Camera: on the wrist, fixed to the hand. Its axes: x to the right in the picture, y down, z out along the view.
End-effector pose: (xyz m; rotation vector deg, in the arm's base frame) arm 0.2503 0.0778 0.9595 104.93 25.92 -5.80
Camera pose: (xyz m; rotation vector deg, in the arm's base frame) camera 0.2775 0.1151 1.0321 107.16 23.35 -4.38
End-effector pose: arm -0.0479 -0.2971 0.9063 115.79 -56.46 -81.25
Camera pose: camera -0.0143 -0.3499 0.9653 114.83 -60.43 -79.49
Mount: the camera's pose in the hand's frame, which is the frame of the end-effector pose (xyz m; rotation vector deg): 0.0131 0.0664 -0.0531 1.71 -0.07 2.76
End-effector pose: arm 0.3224 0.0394 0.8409 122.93 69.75 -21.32
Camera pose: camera 0.3821 0.0580 0.9000 125.80 66.70 -21.36
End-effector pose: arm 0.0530 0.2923 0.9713 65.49 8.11 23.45
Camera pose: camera 0.0321 0.3659 1.0106 67.48 6.85 25.81
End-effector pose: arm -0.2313 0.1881 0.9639 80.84 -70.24 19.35
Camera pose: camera -0.2561 0.2426 1.0257 80.73 -72.31 22.34
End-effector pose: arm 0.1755 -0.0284 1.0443 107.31 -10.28 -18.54
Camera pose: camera 0.2069 -0.0053 1.1210 108.57 -13.23 -16.64
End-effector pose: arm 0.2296 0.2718 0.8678 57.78 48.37 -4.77
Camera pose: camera 0.2361 0.3538 0.8929 60.51 46.93 -3.18
